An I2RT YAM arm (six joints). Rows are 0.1 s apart.
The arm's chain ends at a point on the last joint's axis. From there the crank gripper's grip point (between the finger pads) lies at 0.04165 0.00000 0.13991 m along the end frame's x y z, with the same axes.
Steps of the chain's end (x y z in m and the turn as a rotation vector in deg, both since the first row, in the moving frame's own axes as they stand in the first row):
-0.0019 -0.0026 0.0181 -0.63 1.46 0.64
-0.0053 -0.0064 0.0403 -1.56 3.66 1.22
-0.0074 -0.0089 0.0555 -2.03 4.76 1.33
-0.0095 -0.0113 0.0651 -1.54 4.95 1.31
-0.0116 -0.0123 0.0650 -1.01 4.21 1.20
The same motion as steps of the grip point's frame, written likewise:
0.0016 -0.0006 0.0170 -0.63 1.46 0.64
0.0035 -0.0016 0.0373 -1.56 3.66 1.22
0.0040 -0.0029 0.0515 -2.03 4.76 1.33
0.0024 -0.0065 0.0609 -1.54 4.95 1.31
-0.0015 -0.0089 0.0615 -1.01 4.21 1.20

